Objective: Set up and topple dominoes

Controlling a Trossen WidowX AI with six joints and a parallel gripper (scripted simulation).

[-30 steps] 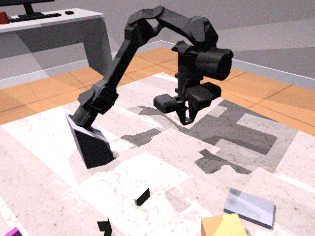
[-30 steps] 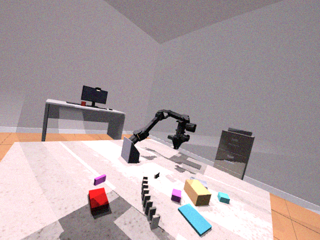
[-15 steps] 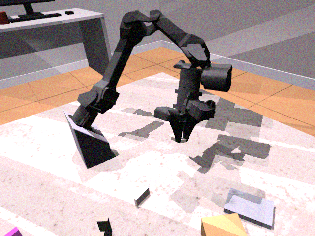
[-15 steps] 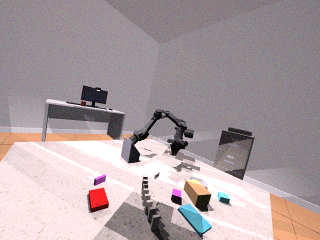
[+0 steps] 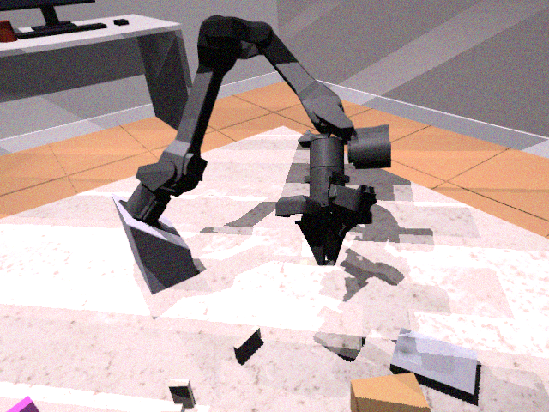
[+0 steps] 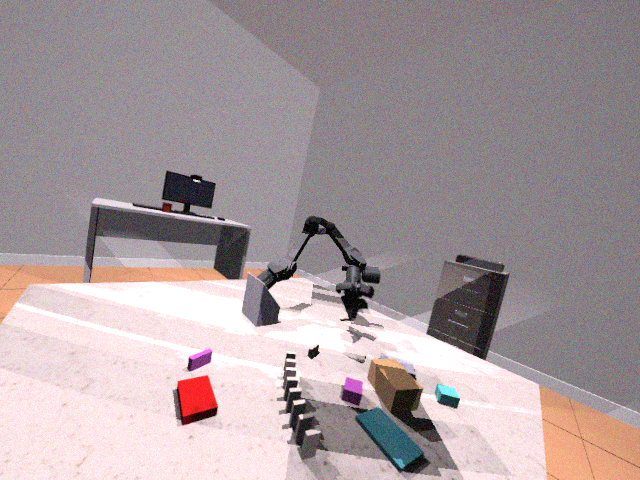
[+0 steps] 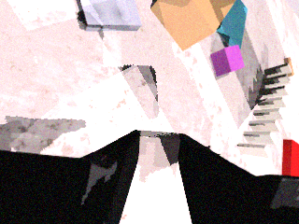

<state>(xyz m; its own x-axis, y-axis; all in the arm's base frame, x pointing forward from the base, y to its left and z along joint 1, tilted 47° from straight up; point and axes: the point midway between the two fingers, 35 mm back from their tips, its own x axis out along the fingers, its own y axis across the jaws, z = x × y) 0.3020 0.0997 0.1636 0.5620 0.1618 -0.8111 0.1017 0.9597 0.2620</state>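
Right now the grey slab is 18 cm ahead of my gripper tip, 9 cm below it and 3 cm to the left of it. The rest, counted from my gripper tip: teal cube (33 cm ahead, 8 cm below); purple cube (20 cm to the right, 15 cm ahead, 8 cm below); tan box (21 cm ahead, 10 cm to the right, 7 cm below).
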